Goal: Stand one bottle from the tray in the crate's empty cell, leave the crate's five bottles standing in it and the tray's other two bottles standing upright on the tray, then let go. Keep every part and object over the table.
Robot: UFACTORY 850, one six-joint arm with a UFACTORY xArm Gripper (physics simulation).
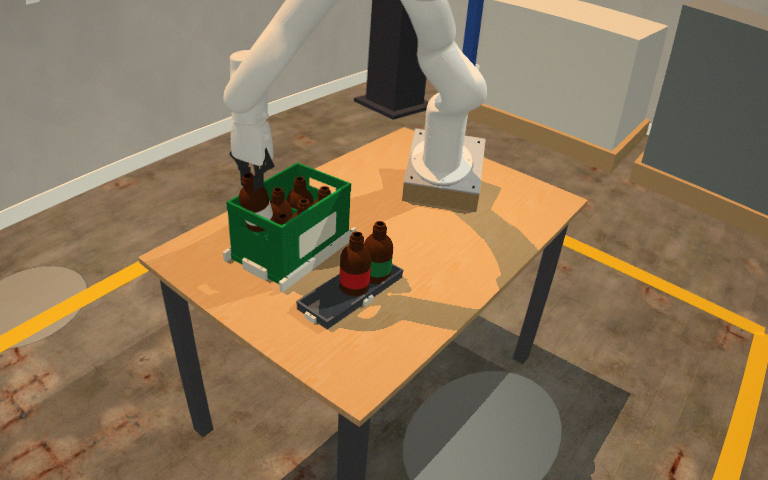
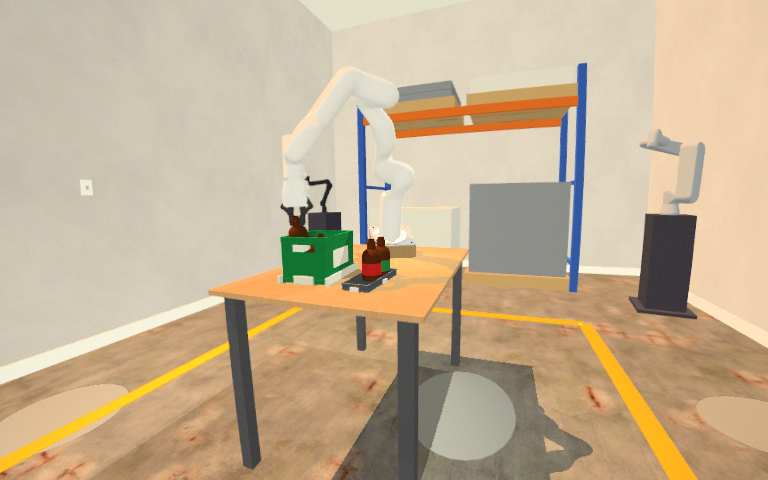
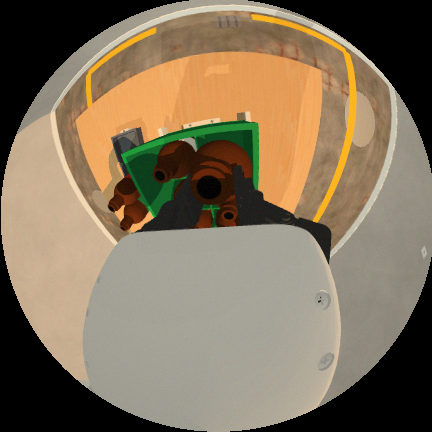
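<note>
My gripper (image 1: 251, 177) (image 2: 297, 217) (image 3: 217, 182) is shut on the neck of a brown bottle (image 1: 253, 198) (image 2: 298, 230) (image 3: 225, 155) with a white label. This bottle is partly inside the left corner of the green crate (image 1: 254, 249) (image 2: 305, 268) (image 3: 255, 155); it stands higher than its neighbours and looks slightly tilted. Its base is hidden. Several other brown bottles stand lower in the crate. A red-labelled bottle (image 1: 355, 263) (image 2: 371, 264) (image 3: 125, 191) and a green-labelled bottle (image 1: 380, 249) (image 2: 385, 262) (image 3: 134, 213) stand upright on the dark tray (image 1: 325, 306) (image 2: 353, 284) (image 3: 126, 142).
White blocks and strips (image 1: 254, 268) (image 2: 303, 279) (image 3: 201, 124) border the crate's foot on the wooden table (image 1: 362, 362) (image 2: 328, 298) (image 3: 280, 95). The tray lies beside the crate. The arm's base (image 1: 444, 164) stands at the table's back.
</note>
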